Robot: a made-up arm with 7 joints. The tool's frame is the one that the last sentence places. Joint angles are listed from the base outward.
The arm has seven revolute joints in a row. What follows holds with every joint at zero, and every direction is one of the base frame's. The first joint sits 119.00 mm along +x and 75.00 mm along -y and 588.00 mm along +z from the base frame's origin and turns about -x. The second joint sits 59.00 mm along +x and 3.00 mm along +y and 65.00 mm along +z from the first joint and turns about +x. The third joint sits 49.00 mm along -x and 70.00 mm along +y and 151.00 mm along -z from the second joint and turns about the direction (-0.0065, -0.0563, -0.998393). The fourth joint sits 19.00 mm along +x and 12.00 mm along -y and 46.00 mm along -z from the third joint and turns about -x. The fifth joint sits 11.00 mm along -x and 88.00 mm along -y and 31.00 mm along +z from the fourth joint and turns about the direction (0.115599, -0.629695, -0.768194). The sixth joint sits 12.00 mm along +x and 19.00 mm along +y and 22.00 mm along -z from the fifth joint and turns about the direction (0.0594, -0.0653, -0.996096). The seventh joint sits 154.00 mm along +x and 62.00 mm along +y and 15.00 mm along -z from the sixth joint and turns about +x. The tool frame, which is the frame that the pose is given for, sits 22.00 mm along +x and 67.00 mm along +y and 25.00 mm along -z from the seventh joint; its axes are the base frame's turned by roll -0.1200, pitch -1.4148 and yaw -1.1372 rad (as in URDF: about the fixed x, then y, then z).
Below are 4 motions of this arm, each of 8 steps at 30 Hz.
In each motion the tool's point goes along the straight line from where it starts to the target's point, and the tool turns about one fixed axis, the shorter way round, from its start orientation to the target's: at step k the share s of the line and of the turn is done. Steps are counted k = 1, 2, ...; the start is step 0. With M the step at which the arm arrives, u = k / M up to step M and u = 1 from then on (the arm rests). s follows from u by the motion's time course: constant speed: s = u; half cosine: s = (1 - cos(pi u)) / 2; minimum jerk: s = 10 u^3 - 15 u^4 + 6 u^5.
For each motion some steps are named. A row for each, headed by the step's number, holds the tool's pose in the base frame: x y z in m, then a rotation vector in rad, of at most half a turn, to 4 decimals.
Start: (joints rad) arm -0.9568 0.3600 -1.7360 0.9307 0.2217 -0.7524 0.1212
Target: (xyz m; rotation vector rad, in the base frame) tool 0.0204 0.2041 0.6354 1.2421 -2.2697 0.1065
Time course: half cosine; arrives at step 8
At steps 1, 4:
1: 0.0491 0.2191 0.6964 1.0770 -2.5672 -0.3175
4: 0.0353 0.2119 0.6671 1.1640 -2.4317 -0.1086

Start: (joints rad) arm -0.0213 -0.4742 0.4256 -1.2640 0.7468 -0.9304 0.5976
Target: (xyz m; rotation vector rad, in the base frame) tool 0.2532 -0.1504 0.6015 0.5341 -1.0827 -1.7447
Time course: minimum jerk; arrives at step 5
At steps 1, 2, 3, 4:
1: 0.2539 -0.1282 0.5921 0.4933 -1.0760 -1.7484
2: 0.2537 -0.1343 0.5947 0.5046 -1.0779 -1.7474
3: 0.2534 -0.1429 0.5983 0.5204 -1.0805 -1.7460
4: 0.2532 -0.1490 0.6009 0.5316 -1.0823 -1.7449

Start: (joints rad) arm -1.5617 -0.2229 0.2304 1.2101 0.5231 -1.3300 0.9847
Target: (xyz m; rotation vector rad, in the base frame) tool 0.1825 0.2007 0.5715 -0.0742 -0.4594 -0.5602
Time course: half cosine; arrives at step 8
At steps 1, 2, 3, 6, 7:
1: 0.1858 0.1965 0.6317 0.1335 -0.5569 -0.6017
2: 0.1855 0.1970 0.6249 0.1099 -0.5460 -0.5972
3: 0.1849 0.1977 0.6148 0.0748 -0.5298 -0.5905
6: 0.1830 0.2001 0.5807 -0.0427 -0.4744 -0.5668
7: 0.1826 0.2005 0.5739 -0.0660 -0.4633 -0.5619

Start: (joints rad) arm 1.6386 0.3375 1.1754 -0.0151 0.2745 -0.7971 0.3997
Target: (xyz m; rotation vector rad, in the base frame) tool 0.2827 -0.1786 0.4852 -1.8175 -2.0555 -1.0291
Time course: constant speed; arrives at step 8
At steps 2, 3, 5, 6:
2: 0.2843 -0.1811 0.5047 -1.7195 -2.1485 -0.9283
3: 0.2840 -0.1807 0.5015 -1.7361 -2.1335 -0.9452
5: 0.2835 -0.1798 0.4950 -1.7690 -2.1030 -0.9789
6: 0.2832 -0.1794 0.4917 -1.7853 -2.0874 -0.9957

